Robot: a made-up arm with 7 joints.
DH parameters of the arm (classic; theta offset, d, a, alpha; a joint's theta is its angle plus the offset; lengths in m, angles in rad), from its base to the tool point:
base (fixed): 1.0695 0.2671 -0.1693 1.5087
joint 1: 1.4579 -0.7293 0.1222 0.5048
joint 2: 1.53 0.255 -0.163 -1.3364
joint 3: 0 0.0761 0.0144 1.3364
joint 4: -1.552 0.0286 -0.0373 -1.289
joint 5: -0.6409 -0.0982 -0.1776 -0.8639
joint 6: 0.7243 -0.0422 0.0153 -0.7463
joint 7: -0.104 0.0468 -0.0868 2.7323
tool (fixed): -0.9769 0.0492 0 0
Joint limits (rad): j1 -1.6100..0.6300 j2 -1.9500..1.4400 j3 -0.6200..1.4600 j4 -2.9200..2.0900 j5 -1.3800..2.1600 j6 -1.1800..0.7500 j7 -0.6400..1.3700
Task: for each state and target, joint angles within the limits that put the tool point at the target. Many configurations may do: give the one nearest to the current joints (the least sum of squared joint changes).
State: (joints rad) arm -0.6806 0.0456 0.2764 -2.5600 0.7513 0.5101 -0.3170
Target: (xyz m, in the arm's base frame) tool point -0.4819 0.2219 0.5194
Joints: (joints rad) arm 0.0488 -0.0888 0.1970 -2.9200 0.3601 0.2795 -0.4632
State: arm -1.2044 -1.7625 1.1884 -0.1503 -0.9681 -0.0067 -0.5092
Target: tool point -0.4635 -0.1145 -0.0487
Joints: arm -0.7056 -1.3820 1.4600 0.2692 -0.6151 -0.1220 -0.6400
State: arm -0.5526 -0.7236 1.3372 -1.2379 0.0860 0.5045 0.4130
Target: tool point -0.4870 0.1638 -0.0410
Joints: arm -0.1797 -0.4956 1.4600 -0.4395 0.1801 0.5225 0.3091
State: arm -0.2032 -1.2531 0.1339 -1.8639 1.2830 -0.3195 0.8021
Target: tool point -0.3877 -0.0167 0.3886
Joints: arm 0.1468 -1.2581 0.3795 -1.5254 1.2059 -0.4758 0.5701
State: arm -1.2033 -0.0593 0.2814 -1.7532 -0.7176 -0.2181 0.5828
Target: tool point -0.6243 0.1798 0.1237
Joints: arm -1.4772 -0.0769 0.1584 -1.5232 -0.6631 0.0234 0.8877
